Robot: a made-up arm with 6 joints.
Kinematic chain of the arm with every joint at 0, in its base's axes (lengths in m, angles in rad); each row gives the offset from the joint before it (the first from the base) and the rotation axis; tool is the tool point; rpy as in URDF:
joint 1: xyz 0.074 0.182 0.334 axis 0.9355 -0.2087 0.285
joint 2: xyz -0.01 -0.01 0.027 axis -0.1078 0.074 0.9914
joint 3: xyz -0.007 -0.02 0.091 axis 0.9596 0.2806 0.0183
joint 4: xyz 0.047 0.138 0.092 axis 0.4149 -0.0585 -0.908
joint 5: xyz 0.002 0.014 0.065 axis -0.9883 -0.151 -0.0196
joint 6: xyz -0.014 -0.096 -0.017 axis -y
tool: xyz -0.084 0.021 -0.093 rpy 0 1.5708 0
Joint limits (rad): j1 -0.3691..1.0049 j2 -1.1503..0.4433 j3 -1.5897..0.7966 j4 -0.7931..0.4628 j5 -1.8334..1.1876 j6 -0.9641..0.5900
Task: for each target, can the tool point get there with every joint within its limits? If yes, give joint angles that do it. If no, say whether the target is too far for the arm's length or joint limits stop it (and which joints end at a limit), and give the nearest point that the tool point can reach.
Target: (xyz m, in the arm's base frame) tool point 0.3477 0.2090 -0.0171
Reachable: no: joint limits stop it (at a limit: joint 1, joint 4, joint 5, joint 6) | nearest point 0.2295 0.2071 0.1621 | short by 0.215 m
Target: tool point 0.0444 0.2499 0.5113
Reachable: yes | joints 0.3794 -0.4583 -0.0294 0.1864 -0.4277 0.0867
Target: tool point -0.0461 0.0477 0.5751
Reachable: yes | joints 0.7542 -0.4962 0.5028 -0.6116 -1.5549 -0.1478
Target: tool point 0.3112 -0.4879 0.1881
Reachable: no: too far | nearest point 0.1467 -0.1505 0.3254 | short by 0.400 m
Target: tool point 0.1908 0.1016 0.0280
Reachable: no: joint limits stop it (at a limit: joint 1, joint 3, joint 5, joint 6) | nearest point 0.1881 0.1613 0.1619 | short by 0.147 m
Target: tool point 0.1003 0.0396 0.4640
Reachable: yes | joints 0.8194 -0.9170 -0.6831 -0.5457 0.4091 0.4150
